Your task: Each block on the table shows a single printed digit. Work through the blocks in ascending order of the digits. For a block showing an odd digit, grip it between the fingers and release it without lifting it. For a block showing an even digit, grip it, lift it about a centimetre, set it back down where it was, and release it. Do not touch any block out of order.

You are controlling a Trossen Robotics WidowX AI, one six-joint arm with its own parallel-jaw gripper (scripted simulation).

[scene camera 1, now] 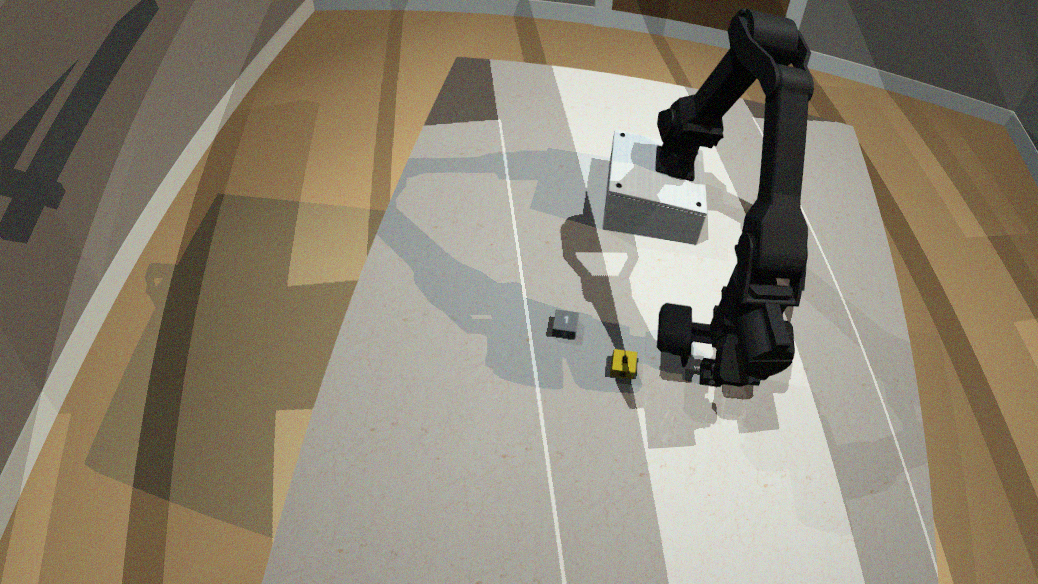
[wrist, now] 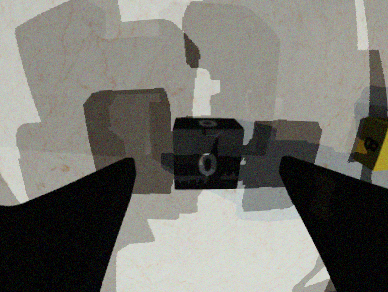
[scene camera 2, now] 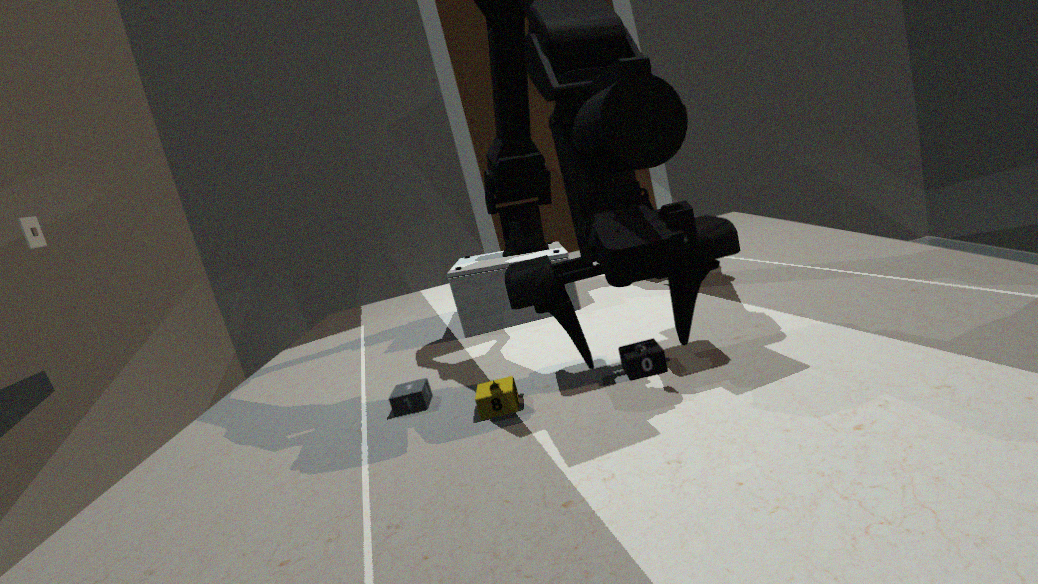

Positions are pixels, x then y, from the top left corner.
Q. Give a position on a black block marked 0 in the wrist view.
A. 207,151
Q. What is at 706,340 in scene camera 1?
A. The gripper.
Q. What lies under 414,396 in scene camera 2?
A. A grey block marked 1.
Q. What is the gripper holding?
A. Nothing.
